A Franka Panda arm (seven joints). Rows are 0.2 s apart.
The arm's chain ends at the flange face. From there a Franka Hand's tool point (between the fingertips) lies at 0.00 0.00 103.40 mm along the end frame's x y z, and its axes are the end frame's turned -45 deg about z.
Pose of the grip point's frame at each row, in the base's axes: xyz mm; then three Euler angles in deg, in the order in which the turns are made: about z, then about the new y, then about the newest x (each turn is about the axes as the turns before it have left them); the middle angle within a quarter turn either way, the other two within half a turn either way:
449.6, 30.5, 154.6, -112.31, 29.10, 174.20
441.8, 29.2, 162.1, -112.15, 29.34, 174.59
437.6, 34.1, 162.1, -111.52, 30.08, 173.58
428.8, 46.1, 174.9, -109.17, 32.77, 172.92
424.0, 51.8, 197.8, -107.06, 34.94, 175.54
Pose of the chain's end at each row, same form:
440.3, -19.8, 244.5, -159.46, 16.35, 154.95
431.8, -21.2, 251.8, -159.47, 16.76, 155.00
429.5, -18.1, 251.0, -158.68, 16.62, 153.82
422.6, -10.5, 261.2, -156.73, 18.03, 151.34
414.4, -7.0, 282.3, -156.14, 21.09, 151.16

